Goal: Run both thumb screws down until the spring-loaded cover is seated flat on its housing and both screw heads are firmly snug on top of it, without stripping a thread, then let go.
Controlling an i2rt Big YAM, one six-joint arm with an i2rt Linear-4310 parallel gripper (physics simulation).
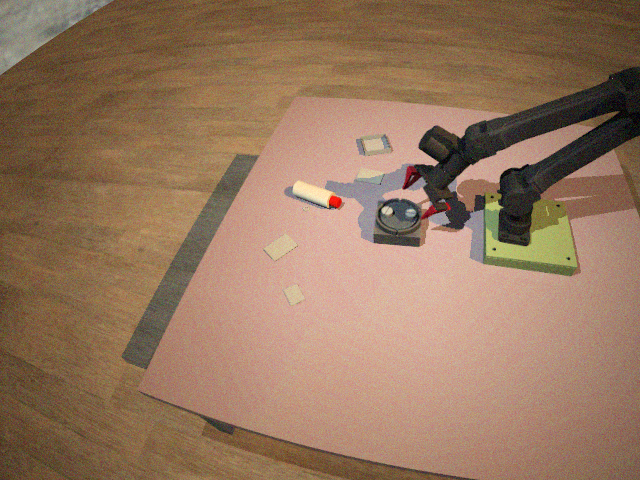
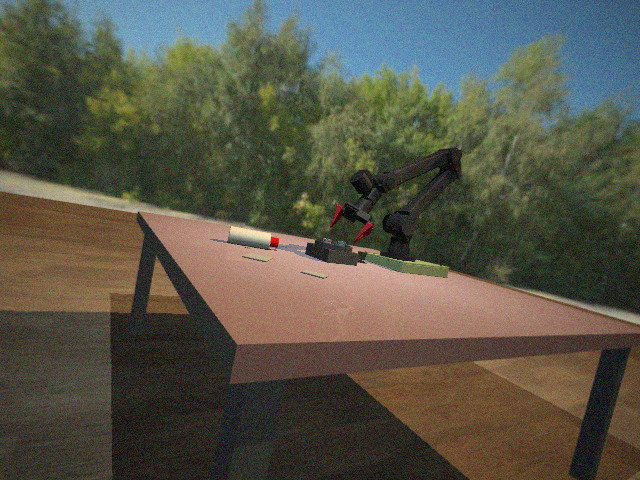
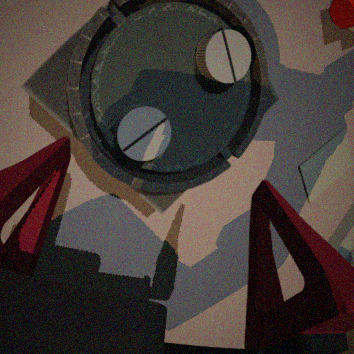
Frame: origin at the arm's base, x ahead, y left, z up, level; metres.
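Seen in the pictures: gripper, fingertip midpoint: (image 1: 412, 203) (image 2: 342, 234) (image 3: 166, 167); arm's base, link origin: (image 1: 513, 228) (image 2: 397, 258).
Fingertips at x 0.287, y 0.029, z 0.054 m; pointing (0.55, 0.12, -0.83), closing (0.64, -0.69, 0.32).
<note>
Pixels of each thing's middle, then the offset from my fingertips to it. "spot": a spot on its surface instead.
- dark square housing, body centre: (image 3: 164, 87) (image 1: 398, 221) (image 2: 332, 251) dx +0.035, dy +0.015, dz -0.061 m
- slotted screw head, surface spot: (image 3: 228, 56) (image 1: 387, 210) spot: dx +0.066, dy +0.019, dz -0.022 m
- white tube, body centre: (image 1: 317, 195) (image 2: 254, 238) dx +0.289, dy -0.035, dz -0.064 m
- red cap, body centre: (image 3: 349, 10) (image 1: 335, 201) (image 2: 273, 242) dx +0.229, dy -0.020, dz -0.064 m
- pale piece, body centre: (image 3: 326, 164) (image 1: 370, 176) dx +0.164, dy -0.177, dz -0.087 m
The dark square housing (image 1: 397, 240) (image 2: 343, 256) (image 3: 50, 90) stands on the pink table. Its round cover (image 1: 398, 223) (image 3: 122, 65) lies inside a raised ring. One slotted screw head (image 1: 386, 210) (image 3: 228, 56), on the side toward the white tube, stands above the cover with its knurled side and a shadow showing. The other screw head (image 1: 410, 212) (image 3: 144, 133) shows its slotted top, partly shaded; its height is unclear. I cannot tell whether the cover is flat. My gripper (image 1: 413, 202) (image 2: 343, 233) (image 3: 166, 167) is open and empty, above and toward the arm side of the housing, clear of both screws.
A white tube (image 1: 311, 193) (image 2: 249, 237) with a red cap (image 1: 335, 202) (image 2: 274, 241) (image 3: 343, 11) lies beyond the housing. Thin beige pieces (image 1: 280, 246) (image 1: 294, 295) and a pale piece (image 1: 370, 176) lie around. The arm's green base (image 1: 527, 258) (image 2: 408, 266) stands beside the housing.
</note>
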